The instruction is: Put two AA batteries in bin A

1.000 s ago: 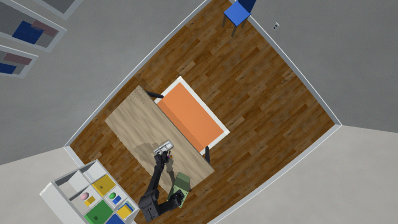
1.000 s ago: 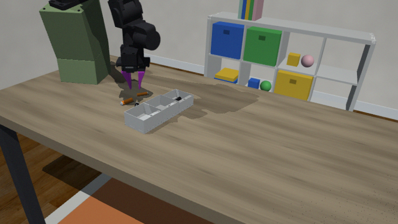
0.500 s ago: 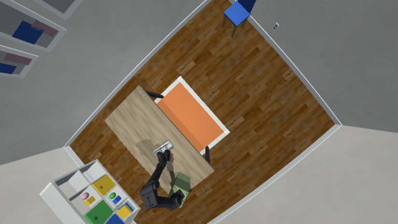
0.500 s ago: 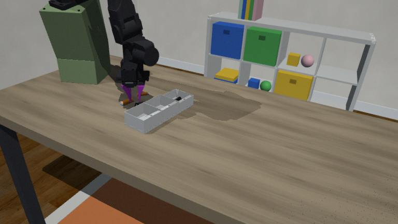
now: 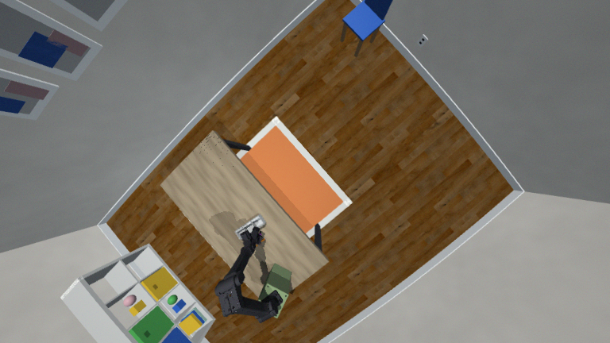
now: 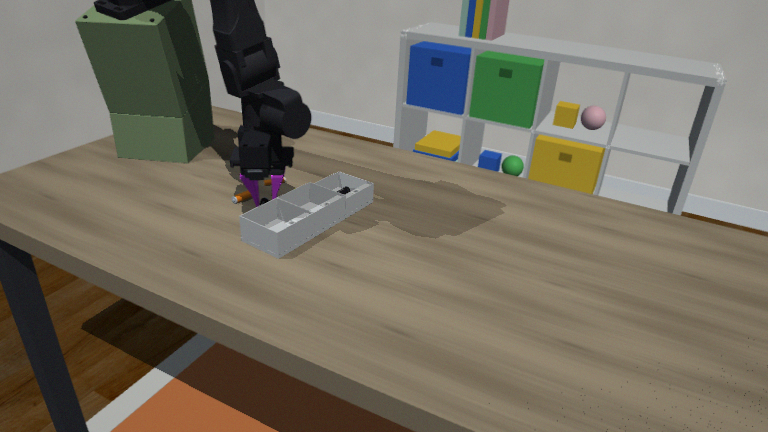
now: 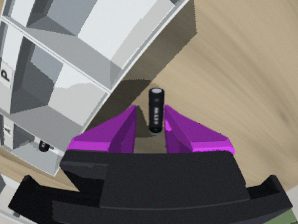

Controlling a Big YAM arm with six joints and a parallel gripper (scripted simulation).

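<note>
Right now my hand is 70 mm past the orange AA battery, 10 mm to the right of it and 10 mm above it. From my hand the other things lie so: yellow cube: 80 mm to the left, 10 mm below, 10 mm ahead; then grey three-compartment bin: 80 mm ahead, 20 mm to the left; then orange battery: 100 mm to the left, 70 mm behind, 20 mm below.
</note>
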